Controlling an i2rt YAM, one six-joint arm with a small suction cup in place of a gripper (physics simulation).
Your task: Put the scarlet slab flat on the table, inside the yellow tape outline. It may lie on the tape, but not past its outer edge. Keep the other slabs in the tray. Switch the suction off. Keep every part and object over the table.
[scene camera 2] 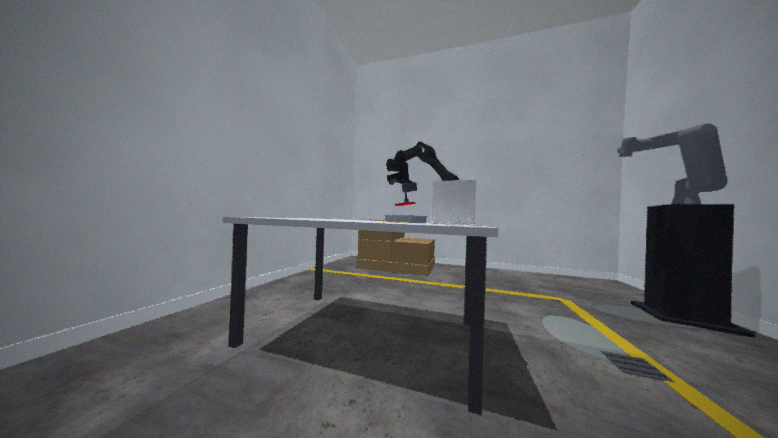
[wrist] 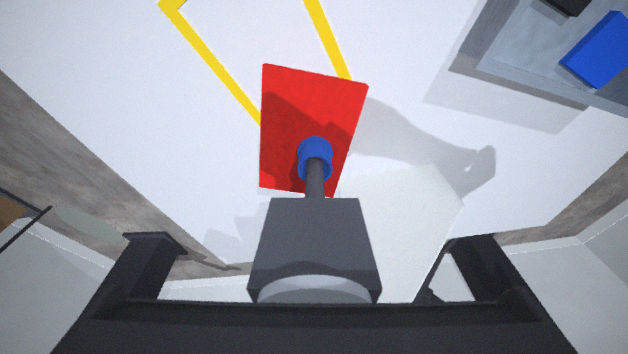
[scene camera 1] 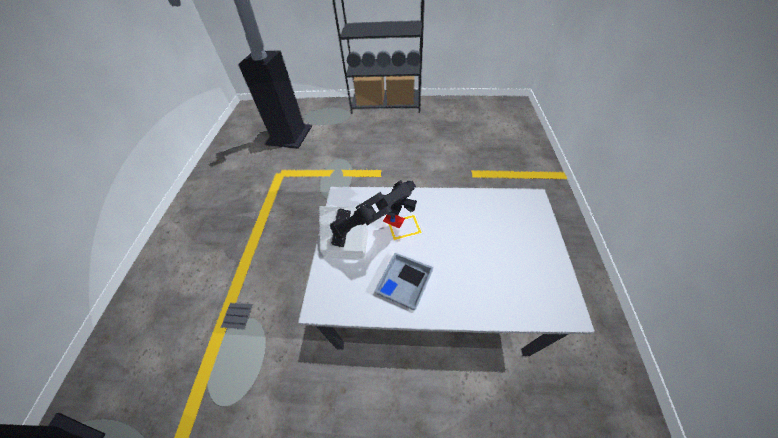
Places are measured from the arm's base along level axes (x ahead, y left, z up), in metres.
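Pixels of known places: hand at its tool point: (scene camera 2: 406,204) (wrist: 314,146) (scene camera 1: 392,221); arm's base at its link origin: (scene camera 2: 453,195) (wrist: 409,301) (scene camera 1: 341,227).
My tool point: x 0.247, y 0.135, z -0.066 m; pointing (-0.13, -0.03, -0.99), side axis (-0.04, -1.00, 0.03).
Observation:
Ahead of a thing's pixels: the offset from my tool point to its top centre.
The scarlet slab @[0.008 m ahead, 0.008 m left, 0.018 m up] (scene camera 1: 396,221) (scene camera 2: 405,204) (wrist: 305,110) hangs from my suction cup (scene camera 1: 392,218) (scene camera 2: 406,200) (wrist: 315,159), which is shut on it. In the second scene view the slab is above the table top, close to level. The yellow tape outline (scene camera 1: 419,224) (wrist: 215,67) lies on the table; in the first scene view the slab covers its left corner and reaches past it to the left. In the wrist view the slab hides the outline's near end. The blue slab @[0.047 m ahead, 0.351 m right, 0.097 m down] (scene camera 1: 388,287) (wrist: 597,52) and the black slab @[0.151 m ahead, 0.258 m right, 0.097 m down] (scene camera 1: 411,275) (wrist: 567,4) lie in the grey tray @[0.123 m ahead, 0.306 m right, 0.059 m down] (scene camera 1: 422,305) (scene camera 2: 405,218) (wrist: 530,90).
The white table (scene camera 1: 489,255) (scene camera 2: 304,223) carries the tray nearer its front edge than the outline. The arm's white base block (scene camera 1: 353,247) (scene camera 2: 454,201) stands at the table's left in the first scene view. A shelf rack (scene camera 1: 383,71) and a black pedestal (scene camera 1: 274,100) (scene camera 2: 688,261) stand on the floor away from the table.

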